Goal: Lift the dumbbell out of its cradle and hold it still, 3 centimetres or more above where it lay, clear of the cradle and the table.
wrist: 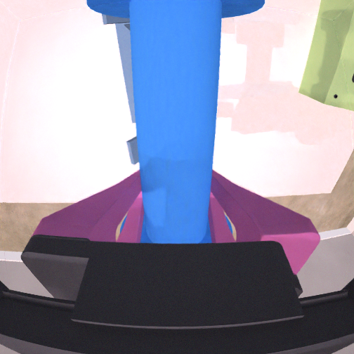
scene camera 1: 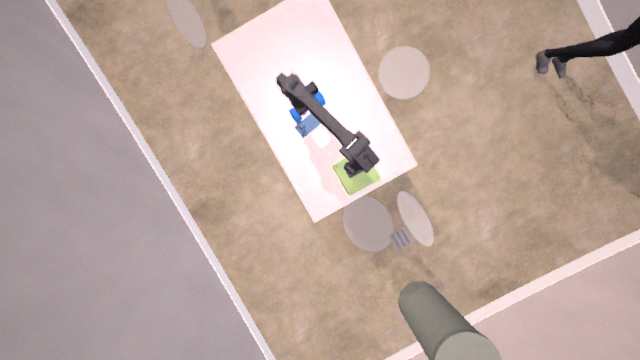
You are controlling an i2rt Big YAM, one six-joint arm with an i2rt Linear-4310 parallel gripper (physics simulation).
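Note:
The blue dumbbell is off its cradle. In the wrist view its bar runs up the middle of the picture, with one round end at the top edge. My gripper is shut on the dumbbell's bar, with a magenta finger on each side. The grey-blue cradle stands on the table, beside the dumbbell in the scene view and partly hidden behind the bar in the wrist view. The dumbbell's shadow lies apart from it on the table; its exact height cannot be read.
The white table bears the green base plate under the arm's base. Round grey discs show beside the table. A person's dark legs are at the far right.

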